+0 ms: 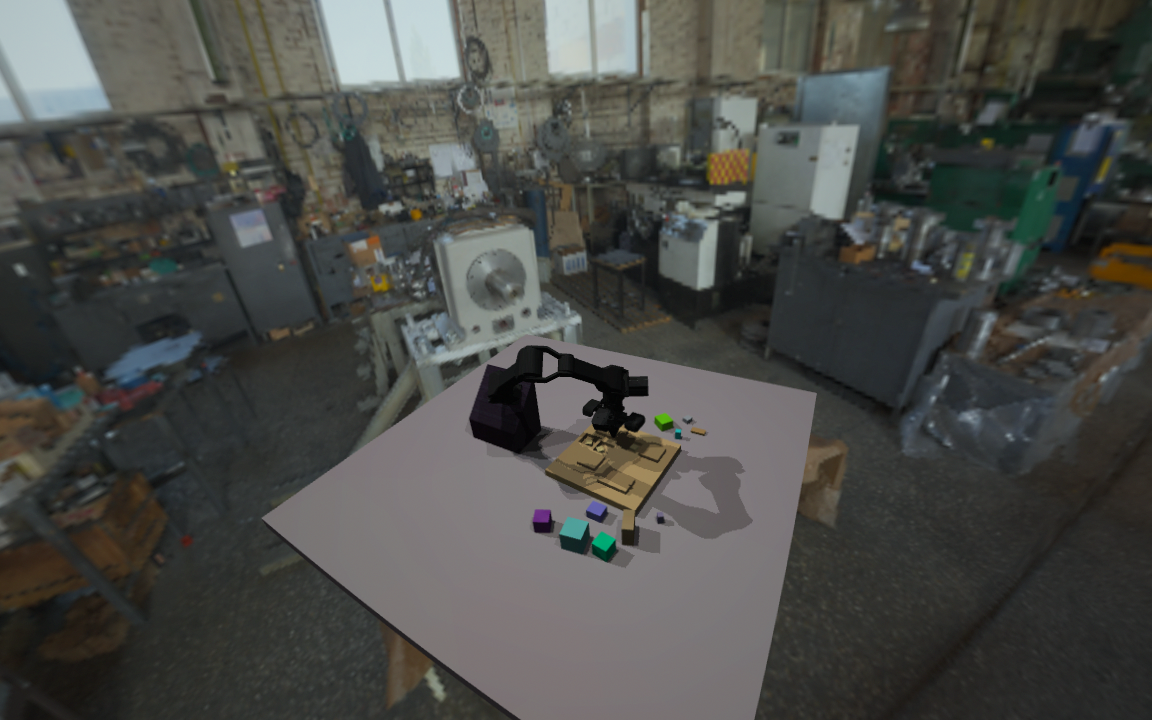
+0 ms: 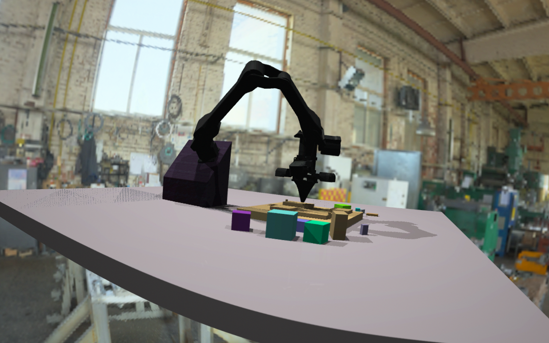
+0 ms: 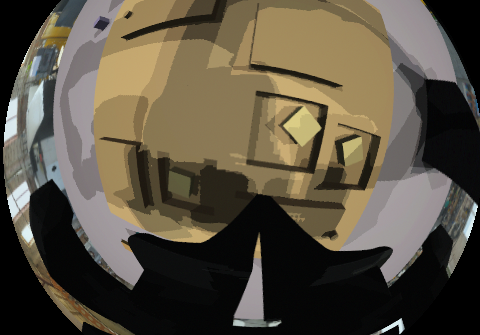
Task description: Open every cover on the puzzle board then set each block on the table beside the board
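Right now the tan puzzle board is 3 cm ahead of my gripper tip, 6 cm to the right of it and 2 cm below it. Round my gripper tip: lime block: 12 cm ahead, 15 cm to the left, 3 cm below; small teal block: 18 cm ahead, 10 cm to the left, 3 cm below; violet block: 5 cm ahead, 27 cm to the right, 3 cm below.
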